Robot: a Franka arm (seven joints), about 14 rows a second.
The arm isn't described. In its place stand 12 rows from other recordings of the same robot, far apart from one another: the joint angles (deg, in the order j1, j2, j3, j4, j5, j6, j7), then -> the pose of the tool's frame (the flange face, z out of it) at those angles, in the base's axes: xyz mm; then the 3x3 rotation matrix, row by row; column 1 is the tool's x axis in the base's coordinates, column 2 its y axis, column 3 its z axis.
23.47 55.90 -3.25 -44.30 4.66 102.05 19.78 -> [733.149 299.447 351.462], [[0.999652 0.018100 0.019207], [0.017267 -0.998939 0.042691], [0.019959 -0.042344 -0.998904]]
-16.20 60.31 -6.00 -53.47 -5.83 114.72 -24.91 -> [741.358 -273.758 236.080], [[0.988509 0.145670 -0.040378], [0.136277 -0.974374 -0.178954], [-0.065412 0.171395 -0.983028]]
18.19 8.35 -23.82 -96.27 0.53 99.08 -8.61 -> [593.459 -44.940 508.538], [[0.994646 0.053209 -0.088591], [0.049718 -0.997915 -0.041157], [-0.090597 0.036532 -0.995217]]
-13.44 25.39 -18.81 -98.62 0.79 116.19 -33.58 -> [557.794 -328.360 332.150], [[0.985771 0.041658 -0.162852], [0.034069 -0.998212 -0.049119], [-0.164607 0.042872 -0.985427]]
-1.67 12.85 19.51 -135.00 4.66 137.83 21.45 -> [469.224 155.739 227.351], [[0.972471 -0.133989 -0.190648], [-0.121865 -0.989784 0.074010], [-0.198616 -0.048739 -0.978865]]
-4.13 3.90 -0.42 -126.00 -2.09 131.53 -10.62 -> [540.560 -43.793 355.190], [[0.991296 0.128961 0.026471], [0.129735 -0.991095 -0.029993], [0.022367 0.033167 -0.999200]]
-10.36 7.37 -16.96 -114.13 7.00 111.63 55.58 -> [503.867 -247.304 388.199], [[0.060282 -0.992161 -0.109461], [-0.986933 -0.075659 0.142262], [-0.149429 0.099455 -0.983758]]
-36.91 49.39 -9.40 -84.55 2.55 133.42 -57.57 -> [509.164 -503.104 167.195], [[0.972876 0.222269 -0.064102], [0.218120 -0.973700 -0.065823], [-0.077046 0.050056 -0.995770]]
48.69 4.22 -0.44 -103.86 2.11 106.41 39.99 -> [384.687 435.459 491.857], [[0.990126 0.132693 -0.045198], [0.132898 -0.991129 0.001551], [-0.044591 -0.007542 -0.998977]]
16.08 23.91 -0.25 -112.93 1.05 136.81 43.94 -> [590.922 167.822 257.727], [[0.875836 -0.482596 -0.003362], [-0.482544 -0.875812 0.010245], [-0.007889 -0.007350 -0.999942]]
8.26 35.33 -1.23 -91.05 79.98 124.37 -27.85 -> [700.818 127.146 297.034], [[0.956441 -0.123617 0.264461], [-0.291654 -0.443763 0.847356], [0.012610 -0.887577 -0.460486]]
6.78 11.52 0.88 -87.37 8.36 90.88 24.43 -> [601.117 95.540 531.275], [[0.938959 -0.306531 -0.156191], [-0.288337 -0.948833 0.128752], [-0.187666 -0.075857 -0.979299]]
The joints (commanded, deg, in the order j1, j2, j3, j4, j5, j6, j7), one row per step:
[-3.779 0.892 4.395 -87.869 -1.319 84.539 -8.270]
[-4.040 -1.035 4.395 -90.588 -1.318 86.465 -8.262]
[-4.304 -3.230 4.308 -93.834 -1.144 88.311 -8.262]
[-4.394 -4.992 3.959 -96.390 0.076 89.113 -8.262]
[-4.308 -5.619 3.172 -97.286 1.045 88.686 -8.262]
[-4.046 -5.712 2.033 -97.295 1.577 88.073 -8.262]
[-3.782 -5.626 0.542 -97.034 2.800 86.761 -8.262]
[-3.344 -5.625 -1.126 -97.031 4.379 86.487 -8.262]
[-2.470 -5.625 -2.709 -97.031 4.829 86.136 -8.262]
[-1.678 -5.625 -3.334 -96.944 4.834 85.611 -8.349]
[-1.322 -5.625 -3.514 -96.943 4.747 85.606 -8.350]
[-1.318 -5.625 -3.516 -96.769 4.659 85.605 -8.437]
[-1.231 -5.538 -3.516 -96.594 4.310 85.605 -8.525]
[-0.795 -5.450 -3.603 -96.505 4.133 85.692 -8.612]
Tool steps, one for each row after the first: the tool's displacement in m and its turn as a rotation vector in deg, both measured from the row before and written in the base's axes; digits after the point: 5 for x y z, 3 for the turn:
[-0.00716 -0.00173 -0.00097 -0.138 -1.129 -0.225]
[-0.00914 -0.00217 -0.00325 0.013 -0.788 -0.315]
[-0.00880 -0.00127 -0.00355 1.118 -0.010 -0.461]
[-0.00458 -0.00466 -0.00220 1.012 0.678 -0.727]
[-0.00183 -0.00734 -0.00004 0.655 0.506 -0.875]
[-0.00232 -0.00921 -0.00036 1.424 1.069 -1.204]
[-0.00097 -0.00866 -0.00015 1.757 0.155 -1.243]
[-0.00109 -0.00608 -0.00043 0.633 0.303 -0.683]
[-0.00088 0.00138 -0.00002 0.113 0.423 0.303]
[0.00009 0.00133 -0.00002 -0.069 0.011 0.180]
[0.00011 -0.00017 0.00139 -0.094 -0.173 0.089]
[0.00055 0.00007 0.00058 -0.353 -0.066 0.180]
[0.00085 0.00270 0.00001 -0.173 -0.081 0.432]

